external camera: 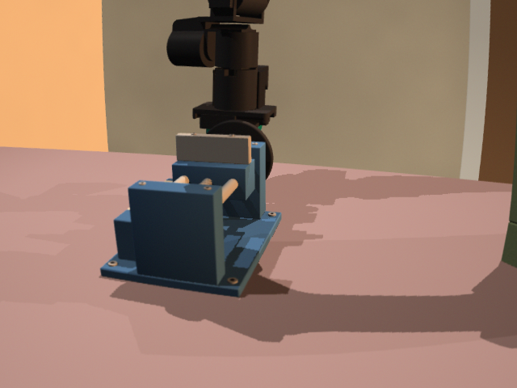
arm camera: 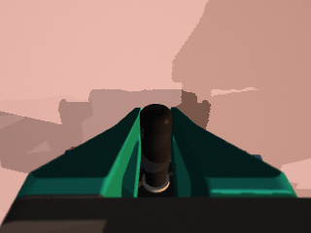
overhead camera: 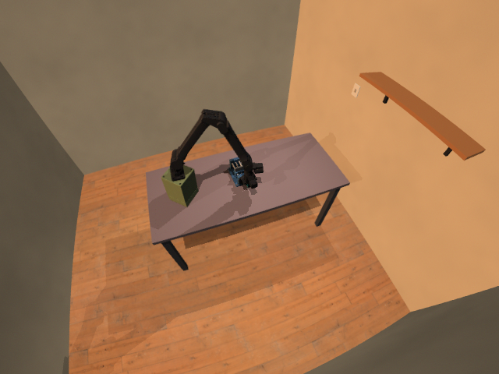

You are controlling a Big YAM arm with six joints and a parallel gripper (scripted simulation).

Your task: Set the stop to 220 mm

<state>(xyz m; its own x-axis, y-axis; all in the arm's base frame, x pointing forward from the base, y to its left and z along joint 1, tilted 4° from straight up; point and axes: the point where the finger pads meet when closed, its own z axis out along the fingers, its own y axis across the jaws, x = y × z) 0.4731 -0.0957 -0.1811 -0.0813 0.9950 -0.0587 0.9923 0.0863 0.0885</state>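
My hand is 130 mm to the right of the grey stop plate, 50 mm below it and 10 mm past it. Also, from my hand: black crank handle (10 mm to the left).
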